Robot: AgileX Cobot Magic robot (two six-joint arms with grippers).
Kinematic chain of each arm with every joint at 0, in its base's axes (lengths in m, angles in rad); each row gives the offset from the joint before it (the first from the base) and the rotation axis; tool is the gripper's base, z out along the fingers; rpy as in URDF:
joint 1: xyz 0 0 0.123 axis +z
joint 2: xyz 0 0 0 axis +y
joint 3: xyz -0.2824 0 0.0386 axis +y
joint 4: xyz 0.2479 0 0.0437 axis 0.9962 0 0.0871
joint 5: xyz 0 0 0 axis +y
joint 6: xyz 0.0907 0 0.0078 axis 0.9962 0 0.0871
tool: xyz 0 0 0 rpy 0 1.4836 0
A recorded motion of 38 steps. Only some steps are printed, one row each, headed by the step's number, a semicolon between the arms.
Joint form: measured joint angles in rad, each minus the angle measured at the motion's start. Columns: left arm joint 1, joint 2, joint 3, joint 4, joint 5, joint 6; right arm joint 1, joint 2, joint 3, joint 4, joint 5, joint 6.
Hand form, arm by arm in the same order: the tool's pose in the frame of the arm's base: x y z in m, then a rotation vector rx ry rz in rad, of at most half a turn. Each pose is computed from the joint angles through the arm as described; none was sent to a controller.
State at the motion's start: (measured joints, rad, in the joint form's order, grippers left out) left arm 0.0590 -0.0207 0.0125 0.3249 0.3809 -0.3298; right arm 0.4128 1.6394 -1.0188 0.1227 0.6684 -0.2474
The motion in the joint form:
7: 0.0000 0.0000 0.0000 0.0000 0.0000 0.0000; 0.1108 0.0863 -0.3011 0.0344 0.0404 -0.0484
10: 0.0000 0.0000 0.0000 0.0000 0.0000 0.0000; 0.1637 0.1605 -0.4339 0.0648 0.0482 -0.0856
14: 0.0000 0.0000 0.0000 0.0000 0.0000 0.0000; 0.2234 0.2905 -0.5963 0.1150 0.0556 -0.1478
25: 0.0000 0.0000 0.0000 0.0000 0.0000 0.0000; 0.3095 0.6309 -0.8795 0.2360 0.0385 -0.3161
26: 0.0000 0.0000 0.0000 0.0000 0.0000 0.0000; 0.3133 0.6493 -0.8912 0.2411 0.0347 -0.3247
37: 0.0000 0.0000 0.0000 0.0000 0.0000 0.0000; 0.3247 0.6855 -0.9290 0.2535 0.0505 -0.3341
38: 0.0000 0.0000 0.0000 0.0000 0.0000 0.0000; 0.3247 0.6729 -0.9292 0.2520 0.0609 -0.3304
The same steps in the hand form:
7: 0.0508 0.0139 0.1775 -0.1620 1.8310 0.1319; 0.3192 0.1950 0.2611 -0.9284 2.4351 0.2580
10: 0.0508 0.0139 0.1775 -0.1620 1.8310 0.1319; 0.3300 0.2278 0.2715 -1.0021 2.3518 0.3064
14: 0.0508 0.0139 0.1775 -0.1620 1.8310 0.1319; 0.3437 0.2715 0.2661 -1.1045 2.2769 0.3672
25: 0.0508 0.0139 0.1775 -0.1620 1.8310 0.1319; 0.3681 0.3521 0.1922 -1.3157 2.1926 0.4628
26: 0.0508 0.0139 0.1775 -0.1620 1.8310 0.1319; 0.3689 0.3556 0.1866 -1.3254 2.1892 0.4653
37: 0.0508 0.0139 0.1775 -0.1620 1.8310 0.1319; 0.3683 0.3644 0.1787 -1.3506 2.1889 0.4825
38: 0.0508 0.0139 0.1775 -0.1620 1.8310 0.1319; 0.3671 0.3635 0.1848 -1.3505 2.1864 0.4853

